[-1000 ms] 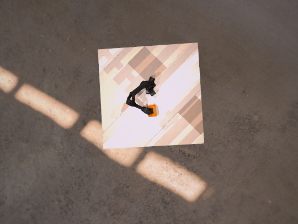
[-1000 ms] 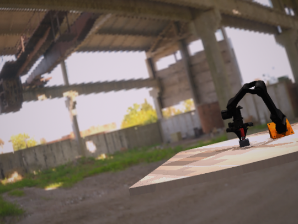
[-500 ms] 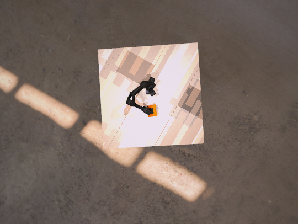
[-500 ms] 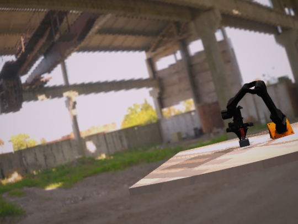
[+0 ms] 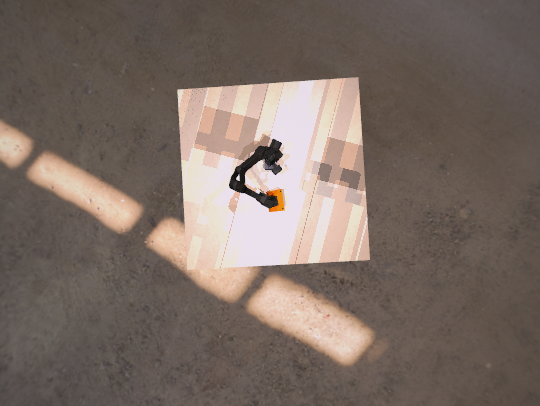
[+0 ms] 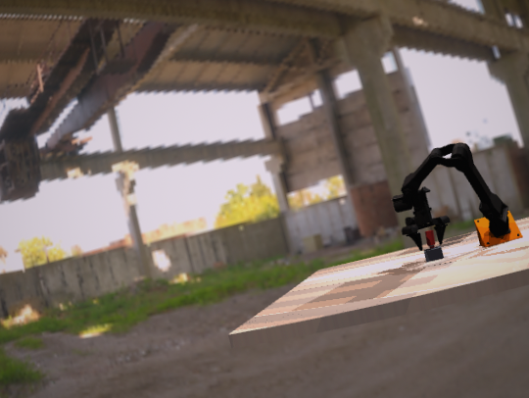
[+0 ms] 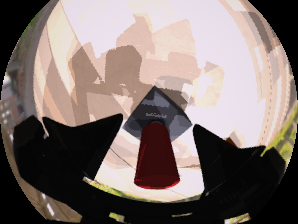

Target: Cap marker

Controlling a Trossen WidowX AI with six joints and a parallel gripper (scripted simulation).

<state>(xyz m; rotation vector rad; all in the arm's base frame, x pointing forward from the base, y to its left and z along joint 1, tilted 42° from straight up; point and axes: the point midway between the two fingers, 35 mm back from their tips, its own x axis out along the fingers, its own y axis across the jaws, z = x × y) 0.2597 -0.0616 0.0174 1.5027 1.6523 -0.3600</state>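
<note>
The red marker cap lies 10 mm to the left of my gripper tip and 40 mm above it. Round my gripper tip: holder block (10 mm to the left, 20 mm below).
</note>
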